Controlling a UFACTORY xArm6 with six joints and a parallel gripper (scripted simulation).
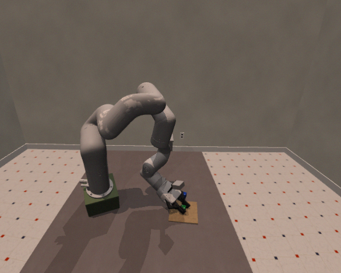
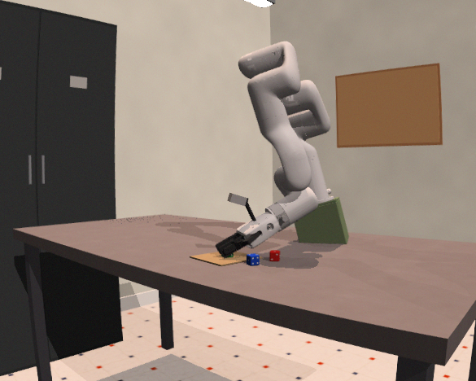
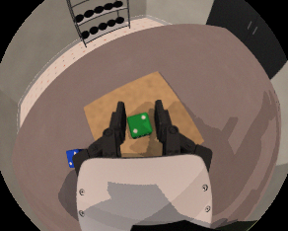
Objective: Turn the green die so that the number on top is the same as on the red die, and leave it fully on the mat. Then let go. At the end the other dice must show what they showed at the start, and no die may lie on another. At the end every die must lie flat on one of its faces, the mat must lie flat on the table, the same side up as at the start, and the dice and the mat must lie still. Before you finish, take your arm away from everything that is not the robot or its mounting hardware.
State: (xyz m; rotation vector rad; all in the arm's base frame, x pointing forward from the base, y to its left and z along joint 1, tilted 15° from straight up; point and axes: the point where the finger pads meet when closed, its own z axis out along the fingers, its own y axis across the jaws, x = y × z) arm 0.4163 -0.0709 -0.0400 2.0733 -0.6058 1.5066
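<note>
The green die is 10 mm below my hand. The rest, counted from my hand: red die 120 mm to the left, 50 mm behind, 20 mm below; tan mat 30 mm below; blue die 100 mm to the left, 20 mm below, 20 mm ahead.
</note>
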